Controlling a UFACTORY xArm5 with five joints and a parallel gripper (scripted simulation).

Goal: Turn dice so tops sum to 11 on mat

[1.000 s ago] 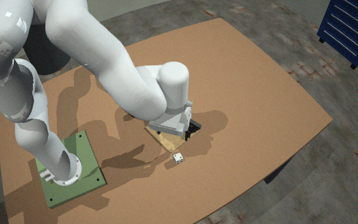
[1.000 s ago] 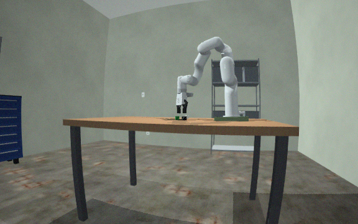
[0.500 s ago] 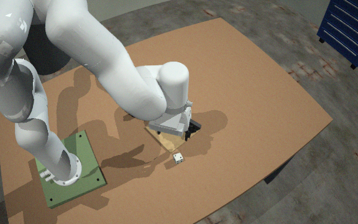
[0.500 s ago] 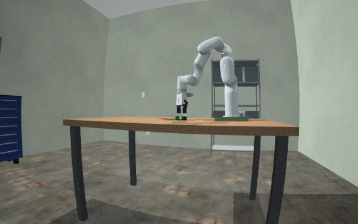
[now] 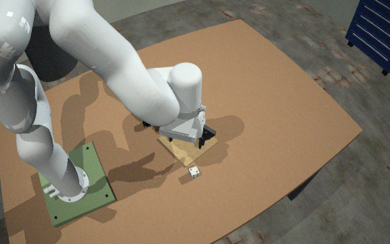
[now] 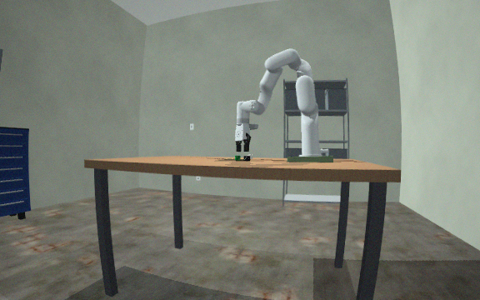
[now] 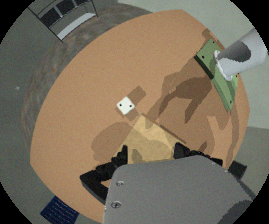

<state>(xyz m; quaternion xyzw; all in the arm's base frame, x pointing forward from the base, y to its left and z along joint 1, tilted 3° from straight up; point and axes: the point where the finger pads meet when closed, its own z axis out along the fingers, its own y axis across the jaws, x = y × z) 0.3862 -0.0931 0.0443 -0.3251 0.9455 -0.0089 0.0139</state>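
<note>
Right now the tan mat is 50 mm below my hand, 20 mm to the left of it and 20 mm ahead of it. From my hand the other things lie so: green die (130 mm to the left, 40 mm below, 10 mm ahead); white die (90 mm to the right, 40 mm below, 40 mm behind); black die (160 mm to the left, 50 mm behind, 40 mm below).
</note>
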